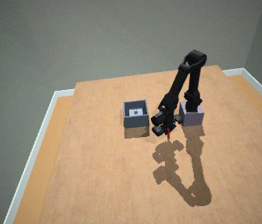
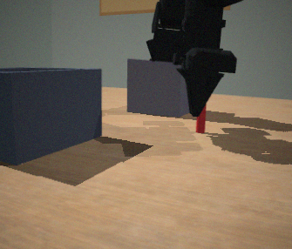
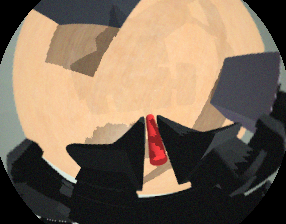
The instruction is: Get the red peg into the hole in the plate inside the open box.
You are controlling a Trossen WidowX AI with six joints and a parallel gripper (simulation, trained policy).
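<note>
Now: gripper tip 1 cm past the red peg, 1 cm to the right of it and 1 cm below it. Also, from my gripper tip: blue box 20 cm ahead, 16 cm to the right; pale plate 20 cm ahead, 16 cm to the right, 2 cm above.
</note>
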